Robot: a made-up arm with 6 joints. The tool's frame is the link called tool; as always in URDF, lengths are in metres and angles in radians. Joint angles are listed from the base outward.
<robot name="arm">
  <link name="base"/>
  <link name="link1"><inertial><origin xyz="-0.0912 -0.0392 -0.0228"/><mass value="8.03"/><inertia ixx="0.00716" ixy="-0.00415" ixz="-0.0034" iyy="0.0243" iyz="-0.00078" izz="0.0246"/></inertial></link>
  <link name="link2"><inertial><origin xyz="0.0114 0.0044 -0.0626"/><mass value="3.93"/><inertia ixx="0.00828" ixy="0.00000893" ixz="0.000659" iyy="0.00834" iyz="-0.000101" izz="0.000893"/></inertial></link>
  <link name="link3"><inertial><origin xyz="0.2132 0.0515 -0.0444"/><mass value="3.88"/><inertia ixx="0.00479" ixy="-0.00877" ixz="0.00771" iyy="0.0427" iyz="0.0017" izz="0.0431"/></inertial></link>
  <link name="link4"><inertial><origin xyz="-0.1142 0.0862 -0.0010"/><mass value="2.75"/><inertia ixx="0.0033" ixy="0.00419" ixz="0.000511" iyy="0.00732" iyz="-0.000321" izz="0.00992"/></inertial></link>
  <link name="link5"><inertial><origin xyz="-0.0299 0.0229 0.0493"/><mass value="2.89"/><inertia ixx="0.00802" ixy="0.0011" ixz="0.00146" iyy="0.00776" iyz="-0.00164" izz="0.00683"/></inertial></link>
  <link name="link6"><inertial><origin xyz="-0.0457 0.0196 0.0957"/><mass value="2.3"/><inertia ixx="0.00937" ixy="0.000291" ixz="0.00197" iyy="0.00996" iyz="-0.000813" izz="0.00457"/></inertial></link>
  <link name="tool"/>
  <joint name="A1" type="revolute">
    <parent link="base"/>
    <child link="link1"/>
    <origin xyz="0 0 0.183" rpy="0 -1.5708 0"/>
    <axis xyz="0 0 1"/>
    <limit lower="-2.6" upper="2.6"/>
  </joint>
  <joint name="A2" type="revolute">
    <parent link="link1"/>
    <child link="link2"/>
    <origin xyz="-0.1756 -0.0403 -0.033" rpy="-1.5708 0 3.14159"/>
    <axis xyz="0 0 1"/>
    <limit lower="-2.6" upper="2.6"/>
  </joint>
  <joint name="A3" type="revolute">
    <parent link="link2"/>
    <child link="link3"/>
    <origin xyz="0.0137 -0.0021 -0.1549" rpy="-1.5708 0 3.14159"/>
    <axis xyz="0 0 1"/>
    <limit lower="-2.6" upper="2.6"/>
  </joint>
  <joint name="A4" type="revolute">
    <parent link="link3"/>
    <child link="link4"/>
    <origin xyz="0.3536 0.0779 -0.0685" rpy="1.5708 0 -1.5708"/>
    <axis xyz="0 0 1"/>
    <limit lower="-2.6" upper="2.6"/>
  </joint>
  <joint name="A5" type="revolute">
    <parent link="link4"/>
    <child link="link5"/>
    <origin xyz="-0.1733 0.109 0.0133" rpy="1.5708 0 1.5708"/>
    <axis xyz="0 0 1"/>
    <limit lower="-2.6" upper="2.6"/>
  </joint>
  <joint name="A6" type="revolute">
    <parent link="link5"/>
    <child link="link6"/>
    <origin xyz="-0.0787 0.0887 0.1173" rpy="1.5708 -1.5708 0"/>
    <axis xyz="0 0 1"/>
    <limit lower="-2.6" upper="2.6"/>
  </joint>
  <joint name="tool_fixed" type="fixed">
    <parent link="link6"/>
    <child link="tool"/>
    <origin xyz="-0.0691 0.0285 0.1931" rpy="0 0 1.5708"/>
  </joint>
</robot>
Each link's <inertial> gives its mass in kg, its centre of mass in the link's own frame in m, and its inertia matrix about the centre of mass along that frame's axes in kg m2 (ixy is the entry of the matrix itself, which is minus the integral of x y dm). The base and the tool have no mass. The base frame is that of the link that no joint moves.
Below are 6 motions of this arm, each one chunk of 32 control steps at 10 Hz.
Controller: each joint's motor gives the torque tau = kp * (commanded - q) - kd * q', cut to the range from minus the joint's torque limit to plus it. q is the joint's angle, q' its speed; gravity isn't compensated. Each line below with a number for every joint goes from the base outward.
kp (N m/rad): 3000 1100 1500 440 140 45
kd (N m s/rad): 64 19 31 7.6 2.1 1.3
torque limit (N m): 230 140 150 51 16 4.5
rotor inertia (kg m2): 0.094 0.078 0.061 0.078 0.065 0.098
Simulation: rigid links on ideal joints. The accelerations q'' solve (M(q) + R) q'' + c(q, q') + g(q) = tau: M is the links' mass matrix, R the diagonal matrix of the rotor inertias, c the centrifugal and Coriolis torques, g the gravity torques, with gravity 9.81 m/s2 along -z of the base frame. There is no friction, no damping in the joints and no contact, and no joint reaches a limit. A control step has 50 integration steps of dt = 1/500 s. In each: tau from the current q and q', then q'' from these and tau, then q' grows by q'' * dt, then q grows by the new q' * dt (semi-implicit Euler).
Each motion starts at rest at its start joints. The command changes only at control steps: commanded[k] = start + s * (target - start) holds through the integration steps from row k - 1 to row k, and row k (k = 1, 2, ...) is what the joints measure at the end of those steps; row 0 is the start. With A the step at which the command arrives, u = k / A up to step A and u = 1 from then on. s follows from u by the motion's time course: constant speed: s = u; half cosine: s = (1 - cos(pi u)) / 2; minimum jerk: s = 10 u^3 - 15 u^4 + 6 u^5; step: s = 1 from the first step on.
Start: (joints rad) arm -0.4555 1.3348 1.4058 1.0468 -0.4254 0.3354
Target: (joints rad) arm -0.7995 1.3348 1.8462 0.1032 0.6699 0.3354
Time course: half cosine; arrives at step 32
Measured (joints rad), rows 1 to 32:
1: -0.4345 1.3161 1.4181 1.0149 -0.4409 0.3375
2: -0.4398 1.3196 1.4218 1.0154 -0.4282 0.3551
3: -0.4471 1.3232 1.4227 1.0096 -0.4096 0.3398
4: -0.4498 1.3190 1.4346 0.9881 -0.3953 0.3408
5: -0.4582 1.3204 1.4427 0.9709 -0.3686 0.3496
6: -0.4669 1.3201 1.4543 0.9470 -0.3404 0.3450
7: -0.4765 1.3193 1.4682 0.9188 -0.3077 0.3465
8: -0.4881 1.3193 1.4829 0.8883 -0.2701 0.3493
9: -0.5004 1.3189 1.4995 0.8540 -0.2294 0.3493
10: -0.5139 1.3185 1.5173 0.8170 -0.1852 0.3507
11: -0.5283 1.3183 1.5362 0.7776 -0.1380 0.3522
12: -0.5434 1.3179 1.5561 0.7360 -0.0885 0.3533
13: -0.5592 1.3176 1.5767 0.6927 -0.0369 0.3545
14: -0.5755 1.3173 1.5980 0.6482 0.0161 0.3557
15: -0.5921 1.3171 1.6196 0.6028 0.0701 0.3567
16: -0.6089 1.3168 1.6414 0.5571 0.1245 0.3576
17: -0.6257 1.3166 1.6631 0.5114 0.1788 0.3584
18: -0.6423 1.3164 1.6846 0.4661 0.2325 0.3591
19: -0.6586 1.3163 1.7057 0.4218 0.2850 0.3596
20: -0.6745 1.3161 1.7261 0.3788 0.3359 0.3600
21: -0.6897 1.3160 1.7458 0.3376 0.3846 0.3602
22: -0.7041 1.3160 1.7644 0.2985 0.4306 0.3604
23: -0.7177 1.3159 1.7818 0.2619 0.4735 0.3604
24: -0.7302 1.3159 1.7979 0.2282 0.5130 0.3604
25: -0.7415 1.3159 1.8124 0.1976 0.5486 0.3603
26: -0.7516 1.3160 1.8254 0.1706 0.5799 0.3602
27: -0.7603 1.3160 1.8365 0.1472 0.6068 0.3601
28: -0.7675 1.3160 1.8458 0.1278 0.6289 0.3599
29: -0.7732 1.3161 1.8531 0.1125 0.6460 0.3598
30: -0.7773 1.3161 1.8583 0.1014 0.6580 0.3596
31: -0.7798 1.3161 1.8615 0.0947 0.6647 0.3595
32: -0.7806 1.3162 1.8625 0.0924 0.6661 0.3595

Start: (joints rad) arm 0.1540 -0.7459 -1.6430 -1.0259 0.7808 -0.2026
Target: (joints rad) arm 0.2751 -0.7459 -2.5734 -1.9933 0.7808 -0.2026
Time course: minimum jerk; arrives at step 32
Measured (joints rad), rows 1 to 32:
1: 0.1421 -0.7440 -1.6667 -1.0516 0.7856 -0.2123
2: 0.1440 -0.7452 -1.6633 -1.0453 0.7847 -0.2120
3: 0.1447 -0.7452 -1.6671 -1.0502 0.7826 -0.2104
4: 0.1449 -0.7441 -1.6789 -1.0631 0.7871 -0.2106
5: 0.1467 -0.7439 -1.6909 -1.0758 0.7855 -0.2105
6: 0.1484 -0.7429 -1.7105 -1.0969 0.7881 -0.2104
7: 0.1510 -0.7420 -1.7344 -1.1223 0.7892 -0.2098
8: 0.1542 -0.7410 -1.7635 -1.1533 0.7908 -0.2095
9: 0.1581 -0.7397 -1.7979 -1.1897 0.7927 -0.2090
10: 0.1626 -0.7384 -1.8368 -1.2308 0.7945 -0.2083
11: 0.1677 -0.7370 -1.8800 -1.2763 0.7964 -0.2077
12: 0.1734 -0.7355 -1.9268 -1.3255 0.7983 -0.2070
13: 0.1795 -0.7341 -1.9766 -1.3776 0.8000 -0.2062
14: 0.1861 -0.7328 -2.0287 -1.4319 0.8015 -0.2055
15: 0.1929 -0.7318 -2.0823 -1.4874 0.8028 -0.2048
16: 0.1999 -0.7310 -2.1366 -1.5435 0.8037 -0.2042
17: 0.2071 -0.7304 -2.1906 -1.5993 0.8044 -0.2037
18: 0.2142 -0.7296 -2.2436 -1.6542 0.8049 -0.2033
19: 0.2212 -0.7289 -2.2946 -1.7072 0.8052 -0.2029
20: 0.2280 -0.7282 -2.3430 -1.7575 0.8054 -0.2026
21: 0.2345 -0.7275 -2.3881 -1.8045 0.8054 -0.2023
22: 0.2406 -0.7270 -2.4293 -1.8474 0.8052 -0.2021
23: 0.2461 -0.7267 -2.4660 -1.8857 0.8049 -0.2019
24: 0.2511 -0.7265 -2.4980 -1.9191 0.8046 -0.2018
25: 0.2554 -0.7264 -2.5249 -1.9472 0.8041 -0.2018
26: 0.2590 -0.7264 -2.5467 -1.9699 0.8036 -0.2018
27: 0.2619 -0.7264 -2.5633 -1.9874 0.8032 -0.2019
28: 0.2641 -0.7266 -2.5752 -1.9998 0.8027 -0.2020
29: 0.2656 -0.7267 -2.5827 -2.0077 0.8022 -0.2021
30: 0.2666 -0.7269 -2.5867 -2.0119 0.8018 -0.2022
31: 0.2671 -0.7270 -2.5881 -2.0134 0.8015 -0.2023
32: 0.2672 -0.7271 -2.5881 -2.0135 0.8014 -0.2025

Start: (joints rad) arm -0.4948 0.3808 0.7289 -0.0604 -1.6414 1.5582
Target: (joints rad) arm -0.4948 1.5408 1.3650 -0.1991 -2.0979 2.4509
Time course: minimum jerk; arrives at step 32
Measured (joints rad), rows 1 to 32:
1: -0.4736 0.3883 0.7485 -0.0622 -1.6419 1.5482
2: -0.4769 0.3885 0.7465 -0.0606 -1.6415 1.5310
3: -0.4785 0.3941 0.7462 -0.0647 -1.6455 1.5556
4: -0.4760 0.4052 0.7559 -0.0632 -1.6493 1.5624
5: -0.4764 0.4210 0.7636 -0.0665 -1.6565 1.5682
6: -0.4757 0.4433 0.7765 -0.0688 -1.6657 1.5914
7: -0.4750 0.4720 0.7929 -0.0721 -1.6775 1.6142
8: -0.4745 0.5072 0.8125 -0.0763 -1.6919 1.6411
9: -0.4739 0.5486 0.8358 -0.0809 -1.7088 1.6751
10: -0.4734 0.5960 0.8622 -0.0862 -1.7279 1.7130
11: -0.4729 0.6487 0.8915 -0.0920 -1.7492 1.7549
12: -0.4725 0.7060 0.9233 -0.0984 -1.7722 1.8007
13: -0.4723 0.7672 0.9570 -0.1052 -1.7968 1.8496
14: -0.4721 0.8314 0.9924 -0.1124 -1.8225 1.9008
15: -0.4721 0.8975 1.0286 -0.1199 -1.8490 1.9536
16: -0.4723 0.9646 1.0652 -0.1278 -1.8758 2.0072
17: -0.4725 1.0316 1.1017 -0.1358 -1.9026 2.0608
18: -0.4728 1.0975 1.1374 -0.1440 -1.9288 2.1135
19: -0.4731 1.1612 1.1718 -0.1521 -1.9543 2.1644
20: -0.4735 1.2218 1.2043 -0.1602 -1.9784 2.2129
21: -0.4739 1.2785 1.2346 -0.1680 -2.0009 2.2581
22: -0.4742 1.3304 1.2622 -0.1754 -2.0215 2.2995
23: -0.4745 1.3769 1.2868 -0.1823 -2.0399 2.3364
24: -0.4748 1.4174 1.3082 -0.1886 -2.0559 2.3685
25: -0.4750 1.4517 1.3261 -0.1942 -2.0693 2.3955
26: -0.4751 1.4795 1.3405 -0.1991 -2.0802 2.4172
27: -0.4751 1.5010 1.3515 -0.2030 -2.0886 2.4338
28: -0.4752 1.5164 1.3593 -0.2062 -2.0946 2.4455
29: -0.4751 1.5264 1.3643 -0.2085 -2.0984 2.4529
30: -0.4751 1.5319 1.3668 -0.2100 -2.1004 2.4567
31: -0.4751 1.5340 1.3676 -0.2109 -2.1011 2.4579
32: -0.4751 1.5343 1.3677 -0.2112 -2.1011 2.4578

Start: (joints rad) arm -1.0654 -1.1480 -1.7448 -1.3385 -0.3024 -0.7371
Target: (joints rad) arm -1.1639 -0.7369 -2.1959 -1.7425 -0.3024 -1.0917
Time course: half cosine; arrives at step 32
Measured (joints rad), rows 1 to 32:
1: -1.0595 -1.1453 -1.7514 -1.3442 -0.2697 -0.7465
2: -1.0606 -1.1424 -1.7540 -1.3471 -0.2847 -0.7505
3: -1.0618 -1.1372 -1.7602 -1.3529 -0.2785 -0.7531
4: -1.0635 -1.1301 -1.7679 -1.3603 -0.2809 -0.7595
5: -1.0656 -1.1212 -1.7777 -1.3694 -0.2799 -0.7677
6: -1.0681 -1.1106 -1.7894 -1.3803 -0.2802 -0.7766
7: -1.0710 -1.0982 -1.8028 -1.3926 -0.2799 -0.7872
8: -1.0742 -1.0844 -1.8178 -1.4065 -0.2798 -0.7992
9: -1.0777 -1.0691 -1.8342 -1.4216 -0.2797 -0.8123
10: -1.0815 -1.0525 -1.8520 -1.4378 -0.2795 -0.8264
11: -1.0856 -1.0349 -1.8709 -1.4551 -0.2793 -0.8415
12: -1.0898 -1.0163 -1.8907 -1.4732 -0.2791 -0.8574
13: -1.0942 -0.9970 -1.9113 -1.4919 -0.2789 -0.8739
14: -1.0988 -0.9772 -1.9325 -1.5111 -0.2787 -0.8909
15: -1.1033 -0.9569 -1.9540 -1.5306 -0.2785 -0.9082
16: -1.1079 -0.9365 -1.9756 -1.5502 -0.2783 -0.9256
17: -1.1125 -0.9161 -1.9972 -1.5698 -0.2781 -0.9430
18: -1.1169 -0.8960 -2.0185 -1.5890 -0.2779 -0.9602
19: -1.1213 -0.8762 -2.0394 -1.6078 -0.2778 -0.9771
20: -1.1255 -0.8571 -2.0595 -1.6260 -0.2776 -0.9934
21: -1.1295 -0.8388 -2.0788 -1.6434 -0.2775 -1.0090
22: -1.1332 -0.8214 -2.0971 -1.6598 -0.2774 -1.0238
23: -1.1367 -0.8052 -2.1142 -1.6751 -0.2773 -1.0376
24: -1.1399 -0.7903 -2.1299 -1.6891 -0.2772 -1.0503
25: -1.1427 -0.7768 -2.1440 -1.7016 -0.2771 -1.0618
26: -1.1452 -0.7650 -2.1565 -1.7126 -0.2771 -1.0719
27: -1.1473 -0.7548 -2.1672 -1.7220 -0.2771 -1.0806
28: -1.1490 -0.7464 -2.1761 -1.7297 -0.2771 -1.0877
29: -1.1503 -0.7399 -2.1829 -1.7355 -0.2771 -1.0932
30: -1.1511 -0.7353 -2.1877 -1.7395 -0.2771 -1.0971
31: -1.1515 -0.7326 -2.1905 -1.7415 -0.2771 -1.0993
32: -1.1515 -0.7319 -2.1911 -1.7417 -0.2771 -1.0998

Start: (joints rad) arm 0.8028 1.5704 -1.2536 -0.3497 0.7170 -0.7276
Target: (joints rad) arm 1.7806 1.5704 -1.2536 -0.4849 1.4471 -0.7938
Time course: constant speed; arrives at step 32
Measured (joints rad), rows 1 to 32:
1: 0.8199 1.5863 -1.2404 -0.3597 0.7396 -0.7090
2: 0.8531 1.5793 -1.2447 -0.3605 0.7607 -0.7020
3: 0.8828 1.5809 -1.2436 -0.3655 0.7850 -0.7203
4: 0.9135 1.5796 -1.2432 -0.3685 0.8058 -0.7168
5: 0.9439 1.5794 -1.2430 -0.3726 0.8293 -0.7169
6: 0.9744 1.5787 -1.2427 -0.3761 0.8511 -0.7215
7: 1.0049 1.5782 -1.2425 -0.3799 0.8738 -0.7234
8: 1.0354 1.5776 -1.2423 -0.3836 0.8961 -0.7250
9: 1.0660 1.5770 -1.2420 -0.3873 0.9185 -0.7276
10: 1.0965 1.5764 -1.2418 -0.3910 0.9409 -0.7299
11: 1.1271 1.5758 -1.2416 -0.3948 0.9633 -0.7320
12: 1.1577 1.5752 -1.2415 -0.3985 0.9857 -0.7343
13: 1.1883 1.5746 -1.2413 -0.4022 1.0081 -0.7366
14: 1.2189 1.5740 -1.2411 -0.4059 1.0306 -0.7389
15: 1.2495 1.5734 -1.2410 -0.4097 1.0530 -0.7412
16: 1.2801 1.5727 -1.2409 -0.4134 1.0754 -0.7436
17: 1.3108 1.5721 -1.2408 -0.4172 1.0978 -0.7459
18: 1.3414 1.5715 -1.2407 -0.4210 1.1202 -0.7482
19: 1.3721 1.5708 -1.2406 -0.4248 1.1426 -0.7506
20: 1.4028 1.5702 -1.2406 -0.4286 1.1651 -0.7530
21: 1.4335 1.5696 -1.2406 -0.4324 1.1875 -0.7553
22: 1.4642 1.5689 -1.2405 -0.4362 1.2099 -0.7577
23: 1.4949 1.5683 -1.2405 -0.4400 1.2324 -0.7601
24: 1.5257 1.5676 -1.2405 -0.4439 1.2548 -0.7626
25: 1.5564 1.5670 -1.2406 -0.4477 1.2773 -0.7650
26: 1.5872 1.5664 -1.2406 -0.4516 1.2998 -0.7674
27: 1.6180 1.5657 -1.2407 -0.4555 1.3222 -0.7699
28: 1.6487 1.5651 -1.2407 -0.4594 1.3447 -0.7723
29: 1.6795 1.5645 -1.2408 -0.4634 1.3672 -0.7748
30: 1.7104 1.5639 -1.2409 -0.4673 1.3897 -0.7773
31: 1.7412 1.5633 -1.2411 -0.4713 1.4122 -0.7798
32: 1.7720 1.5627 -1.2412 -0.4753 1.4347 -0.7823

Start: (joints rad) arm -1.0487 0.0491 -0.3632 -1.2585 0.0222 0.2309
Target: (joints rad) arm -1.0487 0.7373 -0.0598 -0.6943 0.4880 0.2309
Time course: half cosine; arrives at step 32
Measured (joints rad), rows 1 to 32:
1: -1.0486 0.0545 -0.3911 -1.2889 0.0160 0.2510
2: -1.0470 0.0596 -0.3802 -1.2715 0.0226 0.2680
3: -1.0472 0.0691 -0.3780 -1.2672 0.0278 0.2462
4: -1.0471 0.0814 -0.3725 -1.2568 0.0365 0.2527
5: -1.0470 0.0972 -0.3656 -1.2442 0.0468 0.2558
6: -1.0469 0.1155 -0.3576 -1.2296 0.0592 0.2527
7: -1.0467 0.1369 -0.3483 -1.2124 0.0734 0.2529
8: -1.0466 0.1606 -0.3379 -1.1935 0.0893 0.2537
9: -1.0464 0.1867 -0.3265 -1.1725 0.1068 0.2532
10: -1.0461 0.2149 -0.3141 -1.1500 0.1258 0.2531
11: -1.0459 0.2448 -0.3010 -1.1261 0.1459 0.2531
12: -1.0457 0.2763 -0.2871 -1.1009 0.1671 0.2530
13: -1.0454 0.3089 -0.2728 -1.0748 0.1891 0.2529
14: -1.0451 0.3424 -0.2580 -1.0479 0.2117 0.2528
15: -1.0448 0.3764 -0.2430 -1.0206 0.2347 0.2527
16: -1.0445 0.4107 -0.2279 -0.9931 0.2579 0.2526
17: -1.0442 0.4448 -0.2128 -0.9657 0.2810 0.2525
18: -1.0438 0.4785 -0.1979 -0.9385 0.3039 0.2524
19: -1.0435 0.5114 -0.1833 -0.9120 0.3263 0.2523
20: -1.0432 0.5433 -0.1692 -0.8862 0.3479 0.2522
21: -1.0429 0.5737 -0.1557 -0.8615 0.3687 0.2521
22: -1.0427 0.6025 -0.1430 -0.8382 0.3883 0.2519
23: -1.0425 0.6294 -0.1311 -0.8163 0.4065 0.2518
24: -1.0423 0.6540 -0.1202 -0.7962 0.4233 0.2517
25: -1.0421 0.6762 -0.1104 -0.7780 0.4384 0.2516
26: -1.0420 0.6958 -0.1018 -0.7619 0.4517 0.2515
27: -1.0419 0.7126 -0.0945 -0.7480 0.4631 0.2514
28: -1.0419 0.7263 -0.0885 -0.7366 0.4724 0.2513
29: -1.0419 0.7370 -0.0838 -0.7276 0.4796 0.2513
30: -1.0420 0.7444 -0.0807 -0.7213 0.4845 0.2512
31: -1.0421 0.7485 -0.0789 -0.7176 0.4872 0.2512
32: -1.0422 0.7493 -0.0787 -0.7166 0.4877 0.2512

